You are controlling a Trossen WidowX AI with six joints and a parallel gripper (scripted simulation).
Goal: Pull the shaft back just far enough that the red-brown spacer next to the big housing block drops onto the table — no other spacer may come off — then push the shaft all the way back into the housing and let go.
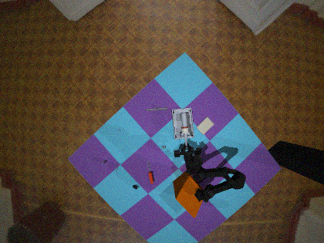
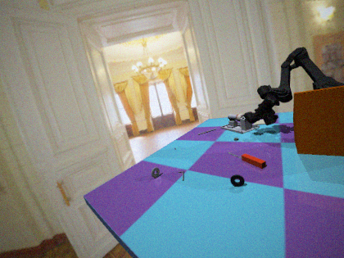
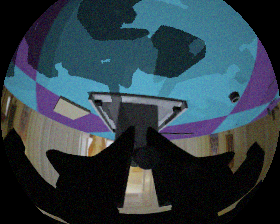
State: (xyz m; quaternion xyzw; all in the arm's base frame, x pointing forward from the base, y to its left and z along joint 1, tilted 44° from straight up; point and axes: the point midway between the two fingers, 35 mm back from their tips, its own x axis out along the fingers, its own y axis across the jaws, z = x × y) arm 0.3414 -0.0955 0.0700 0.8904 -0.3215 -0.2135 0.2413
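The thin shaft is 4 cm ahead of my gripper tip, 2 cm to the right of it and 2 cm above it. The rest, counted from my gripper tip: card 20 cm to the right, 5 cm below.
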